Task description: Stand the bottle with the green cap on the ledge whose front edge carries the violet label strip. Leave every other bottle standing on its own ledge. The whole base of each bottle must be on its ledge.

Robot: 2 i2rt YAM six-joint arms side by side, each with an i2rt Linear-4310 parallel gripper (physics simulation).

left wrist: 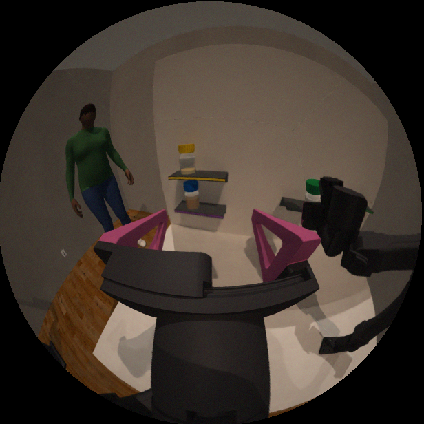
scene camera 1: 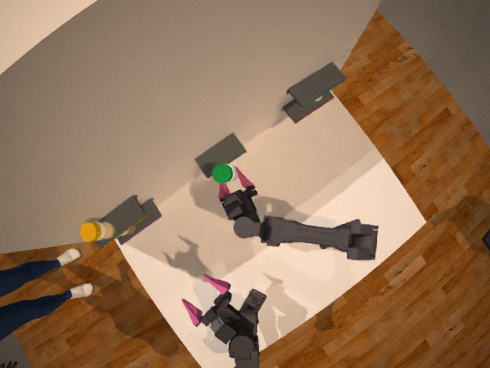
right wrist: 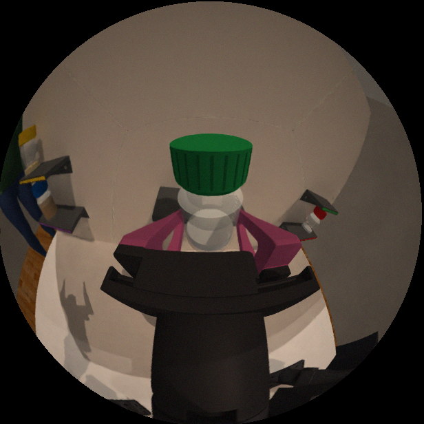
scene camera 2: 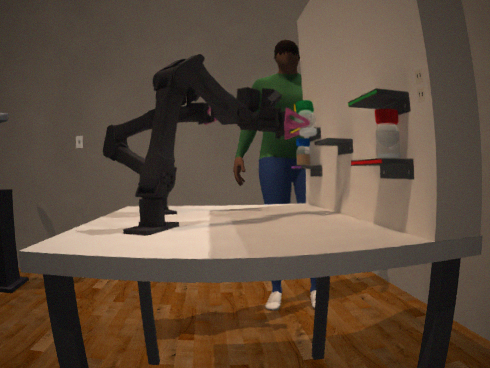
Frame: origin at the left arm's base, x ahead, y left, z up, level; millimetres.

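Where they show: left gripper, fingertip midpoint: (scene camera 1: 192,287); right gripper, fingertip midpoint: (scene camera 2: 309,126); left arm's base, origin of the base link: (scene camera 1: 248,311); right arm's base, origin of the base link: (scene camera 2: 152,229).
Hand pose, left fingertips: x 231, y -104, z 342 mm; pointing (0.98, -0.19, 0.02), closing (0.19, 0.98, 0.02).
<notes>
Things, the pixels of their centre, and the offset from my left fingertips. "*": a spot on its surface instead.
- green-capped bottle, body centre: (scene camera 2: 306,119) (scene camera 1: 226,173) 83 mm ahead, 332 mm right, 51 mm down
- middle ledge, body centre: (scene camera 2: 332,142) (scene camera 1: 220,155) 144 mm ahead, 382 mm right, 121 mm down
- violet-strip ledge, body centre: (scene camera 2: 306,167) (scene camera 1: 135,221) 317 mm ahead, 21 mm right, 191 mm down
- blue-capped bottle, body centre: (scene camera 2: 303,152) 328 mm ahead, 8 mm left, 132 mm down
- yellow-strip ledge, body centre: (scene camera 1: 116,222) 317 mm ahead, 21 mm right, 51 mm down
- yellow-capped bottle, body centre: (scene camera 1: 98,231) 328 mm ahead, 13 mm left, 8 mm up
- red-capped bottle, body centre: (scene camera 2: 387,134) 39 mm back, 777 mm right, 132 mm down
- red-strip ledge, surface spot: (scene camera 2: 397,169) * 2 mm ahead, 769 mm right, 206 mm down
- green-strip ledge, body centre: (scene camera 2: 376,99) (scene camera 1: 317,84) 29 mm back, 742 mm right, 51 mm down
The green-capped bottle (scene camera 1: 222,173) (scene camera 2: 304,105) (left wrist: 313,187) (right wrist: 211,165) is upright in my right gripper (scene camera 1: 230,178) (right wrist: 209,213), which is shut on it in front of the middle ledge (scene camera 1: 221,155) (scene camera 2: 334,144) (left wrist: 291,203) (right wrist: 166,202). My left gripper (scene camera 1: 194,287) (left wrist: 209,213) is open and empty over the table's lower left in scene camera 1. The violet-strip ledge (scene camera 1: 151,211) (left wrist: 213,209) (right wrist: 69,218) is the lower one at the left. A blue-capped bottle (scene camera 2: 303,152) (left wrist: 191,195) (right wrist: 44,200) stands on its left part; its right part is bare.
The yellow-strip ledge (scene camera 1: 120,217) (left wrist: 212,176) hangs above the violet one, carrying a yellow-capped bottle (scene camera 1: 91,231) (left wrist: 187,159). At the right, a red-capped bottle (scene camera 2: 387,135) (right wrist: 315,217) stands on the red-strip ledge (scene camera 2: 397,169) under the green-strip ledge (scene camera 1: 316,84) (scene camera 2: 385,98).
</notes>
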